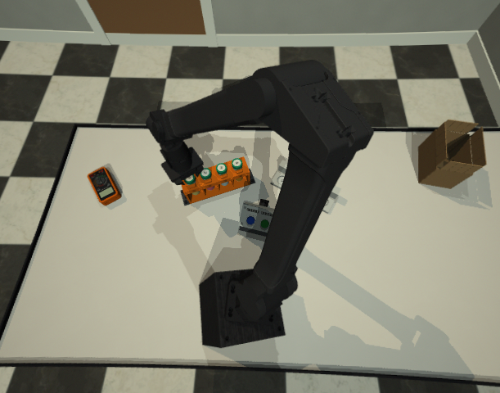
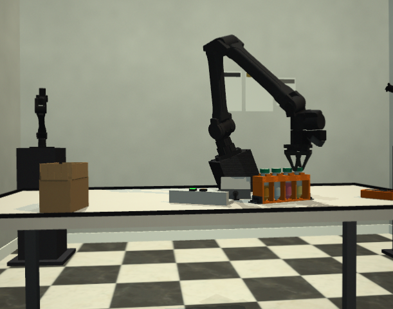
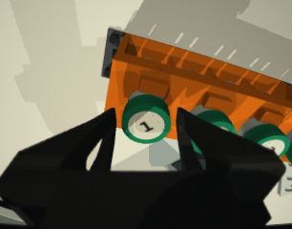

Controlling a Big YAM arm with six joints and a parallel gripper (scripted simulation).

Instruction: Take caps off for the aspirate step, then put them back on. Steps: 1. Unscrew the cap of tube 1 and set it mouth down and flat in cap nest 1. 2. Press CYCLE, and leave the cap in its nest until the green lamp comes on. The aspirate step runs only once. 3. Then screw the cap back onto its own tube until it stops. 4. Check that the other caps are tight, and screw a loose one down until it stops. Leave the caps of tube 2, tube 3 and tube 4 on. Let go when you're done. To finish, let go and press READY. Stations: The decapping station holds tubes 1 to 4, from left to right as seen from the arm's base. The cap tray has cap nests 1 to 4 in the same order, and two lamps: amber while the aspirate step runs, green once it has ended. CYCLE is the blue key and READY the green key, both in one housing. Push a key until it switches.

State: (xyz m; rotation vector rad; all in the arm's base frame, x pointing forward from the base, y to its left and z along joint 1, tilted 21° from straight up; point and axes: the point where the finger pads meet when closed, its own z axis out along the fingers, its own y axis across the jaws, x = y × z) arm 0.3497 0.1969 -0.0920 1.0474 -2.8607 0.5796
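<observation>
The cap is right at my hand. The rest, counted from my hand: key housing: 22 cm to the right, 9 cm behind, 6 cm below; green key: 24 cm to the right, 12 cm behind, 5 cm below; blue key: 20 cm to the right, 11 cm behind, 5 cm below.
</observation>
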